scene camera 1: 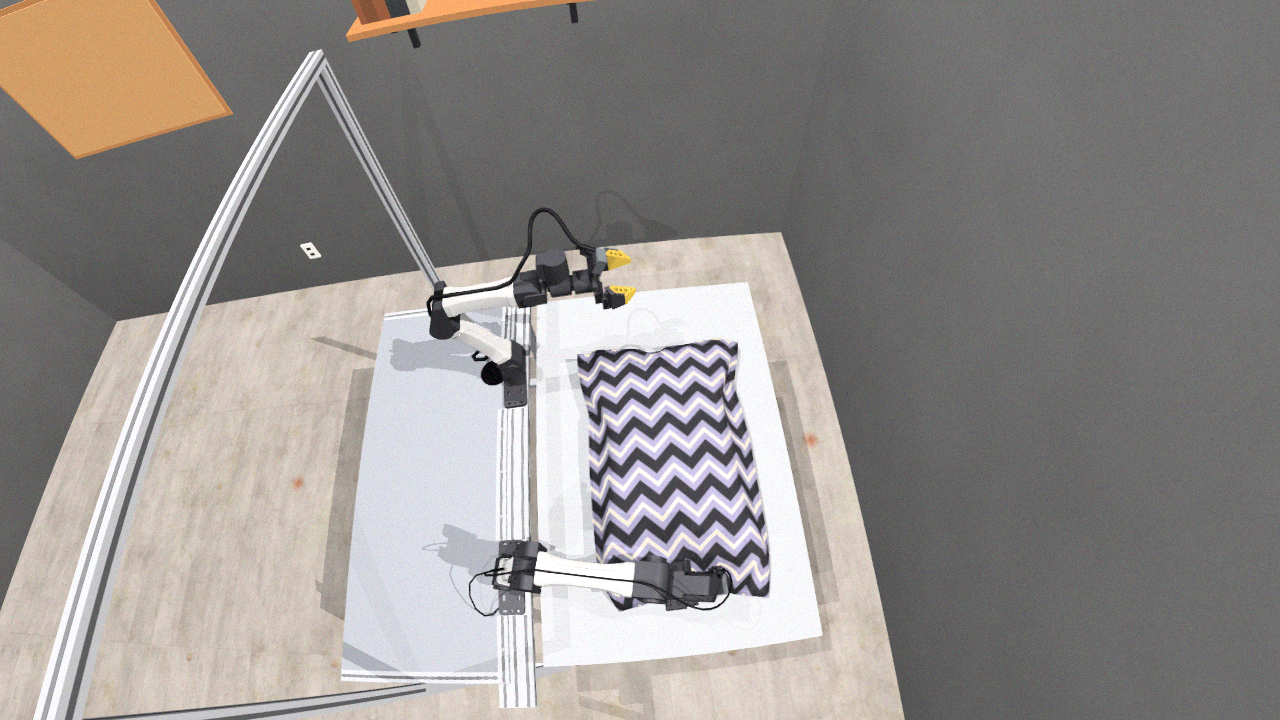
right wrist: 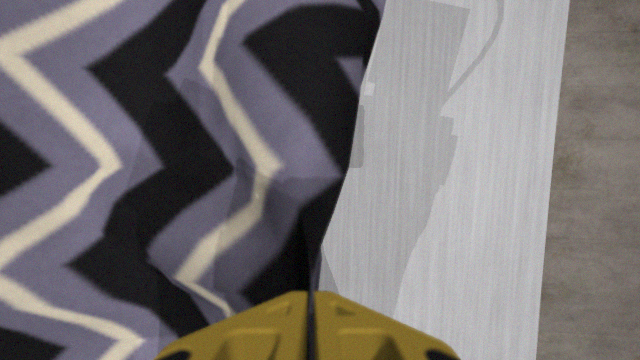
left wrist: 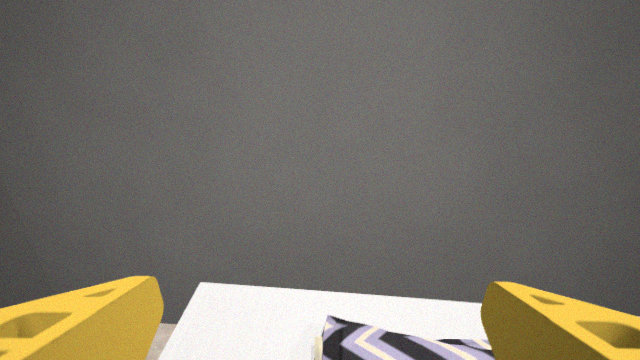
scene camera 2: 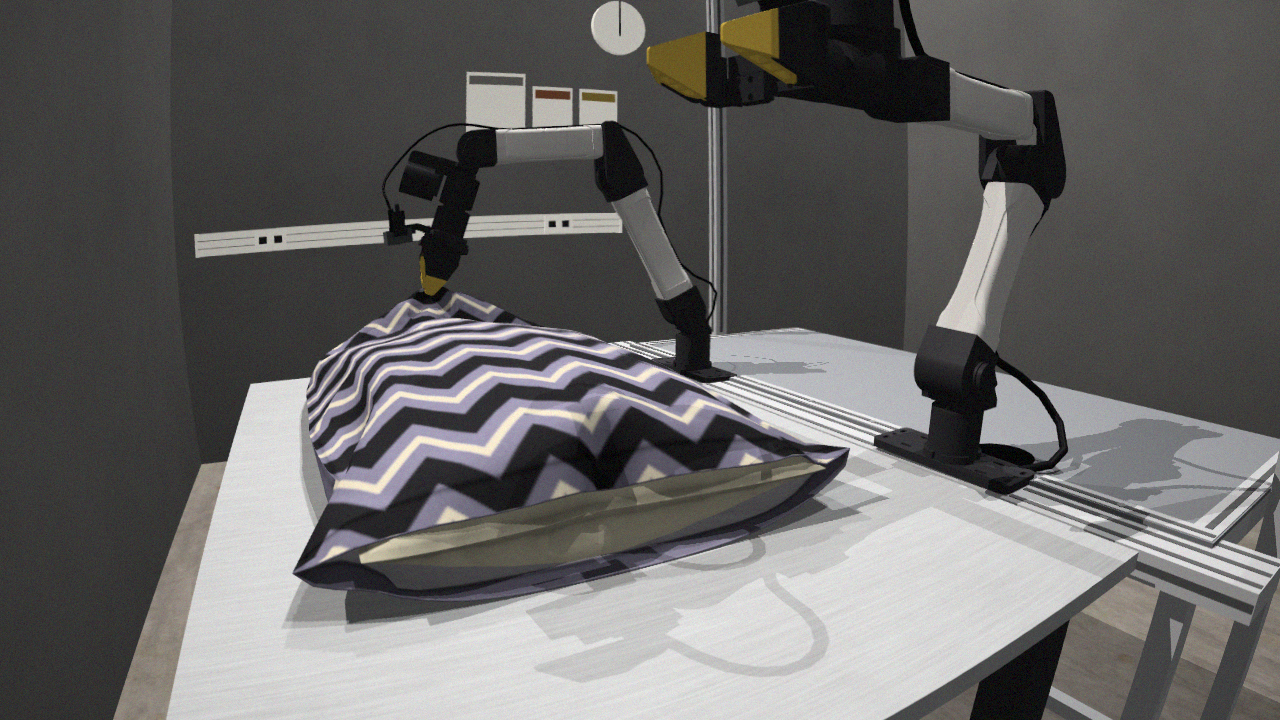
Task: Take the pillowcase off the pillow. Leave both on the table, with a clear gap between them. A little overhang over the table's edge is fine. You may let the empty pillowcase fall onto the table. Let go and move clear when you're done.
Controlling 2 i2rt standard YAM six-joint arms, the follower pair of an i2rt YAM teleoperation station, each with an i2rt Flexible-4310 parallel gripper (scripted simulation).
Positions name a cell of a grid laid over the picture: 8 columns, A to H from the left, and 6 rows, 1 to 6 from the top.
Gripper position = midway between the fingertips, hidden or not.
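Left gripper: visible in scene camera 1 (D3), scene camera 2 (E1), left wrist view (E5). Same gripper out of frame in the right wrist view.
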